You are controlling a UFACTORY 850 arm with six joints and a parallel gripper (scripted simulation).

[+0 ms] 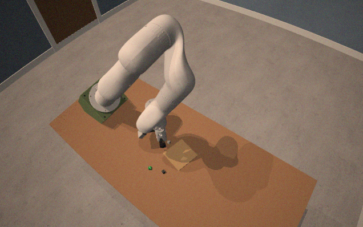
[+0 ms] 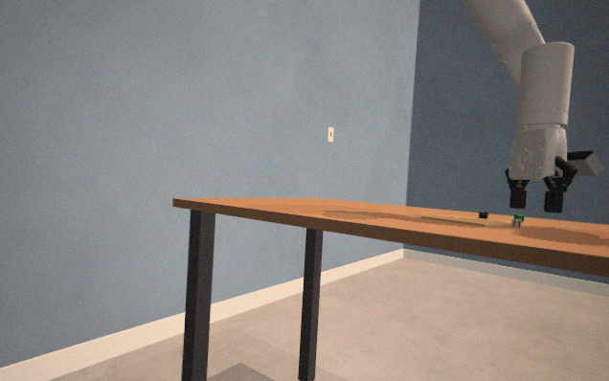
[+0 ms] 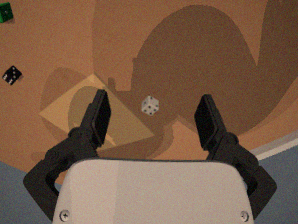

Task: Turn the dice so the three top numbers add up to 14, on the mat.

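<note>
Now: the white die 40 mm below my hand, 30 mm ahead of it and 20 mm to the left of it. Also, from my hand: black die: 150 mm to the right, 110 mm ahead, 40 mm below; green die: 170 mm to the right, 40 mm below, 30 mm ahead; mat: 120 mm ahead, 40 mm below, 10 mm to the right.
</note>
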